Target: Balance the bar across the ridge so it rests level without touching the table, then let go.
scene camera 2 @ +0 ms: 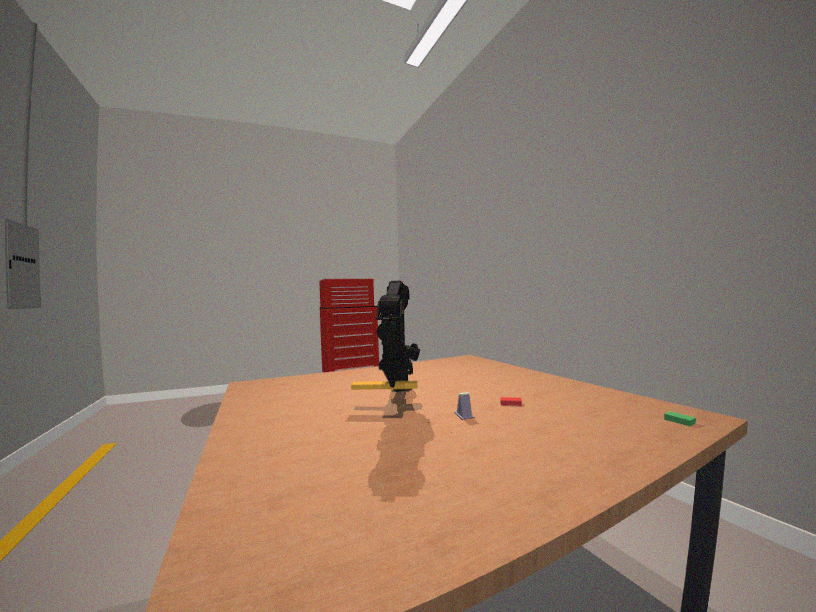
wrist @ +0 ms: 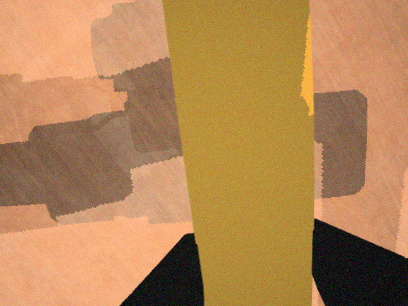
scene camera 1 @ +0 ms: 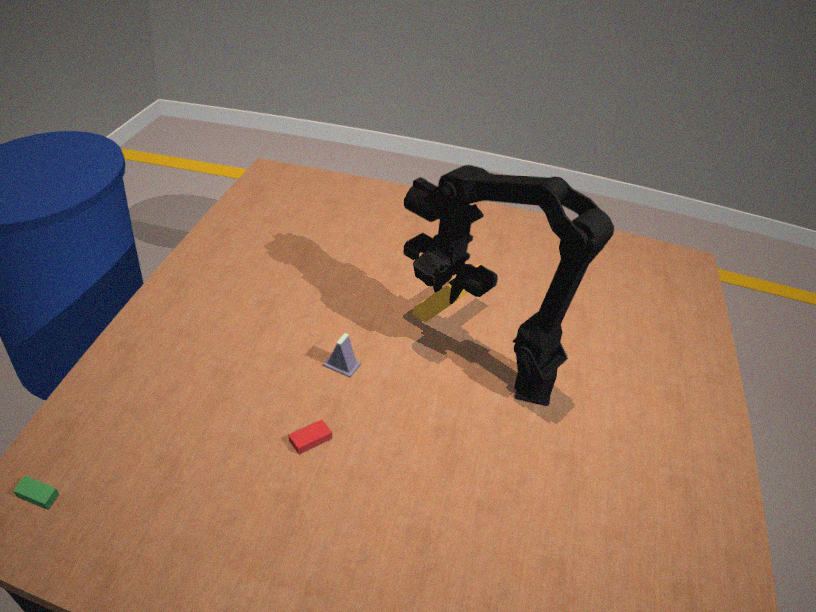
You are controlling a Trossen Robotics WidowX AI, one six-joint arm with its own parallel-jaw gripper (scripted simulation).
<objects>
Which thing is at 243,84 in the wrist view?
A yellow bar.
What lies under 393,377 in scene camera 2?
The gripper.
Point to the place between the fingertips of the gripper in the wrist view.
251,239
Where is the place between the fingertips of the gripper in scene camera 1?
444,298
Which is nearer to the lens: the yellow bar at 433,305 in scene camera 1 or the red block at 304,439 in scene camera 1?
The red block.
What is the gripper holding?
A yellow bar.
</objects>
